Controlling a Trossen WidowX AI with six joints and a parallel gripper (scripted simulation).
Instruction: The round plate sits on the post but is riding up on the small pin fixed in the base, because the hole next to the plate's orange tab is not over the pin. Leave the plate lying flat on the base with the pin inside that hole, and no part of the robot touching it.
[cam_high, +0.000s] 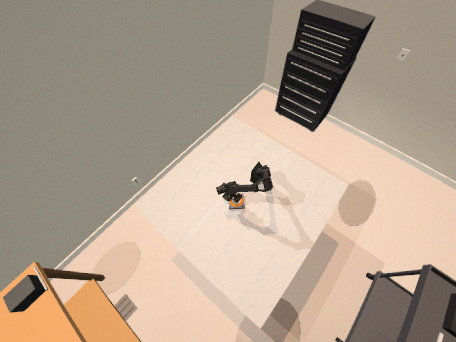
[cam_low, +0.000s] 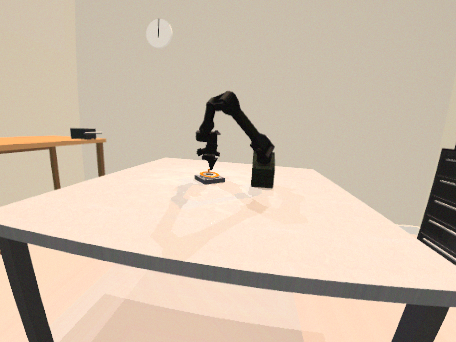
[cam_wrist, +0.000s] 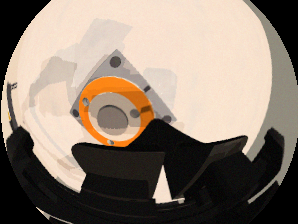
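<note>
My gripper tip is 50 mm to the right of the base and 20 mm above it.
</note>
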